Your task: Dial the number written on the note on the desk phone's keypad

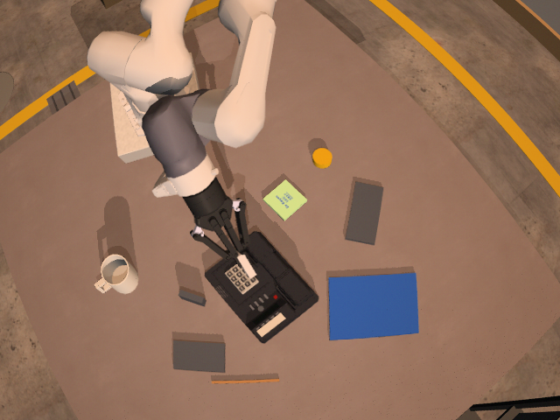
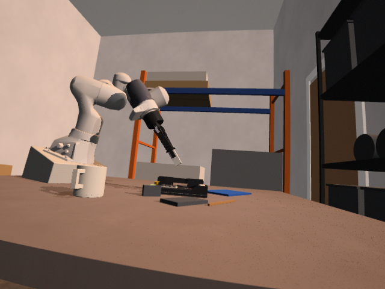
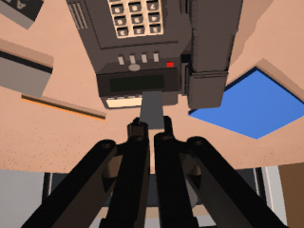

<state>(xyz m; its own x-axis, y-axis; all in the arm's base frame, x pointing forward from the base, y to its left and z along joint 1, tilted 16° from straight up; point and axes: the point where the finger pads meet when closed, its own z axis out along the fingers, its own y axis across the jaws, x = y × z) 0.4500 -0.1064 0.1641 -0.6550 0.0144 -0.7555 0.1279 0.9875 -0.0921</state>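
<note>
My hand is 3 cm short of the handset, 6 cm to the right of it and 10 cm above it. Also, from my hand: pencil: 17 cm ahead, 19 cm to the right, 14 cm below; then grey block: 6 cm behind, 13 cm to the right, 13 cm below; then note: 9 cm behind, 20 cm to the left, 14 cm below.
</note>
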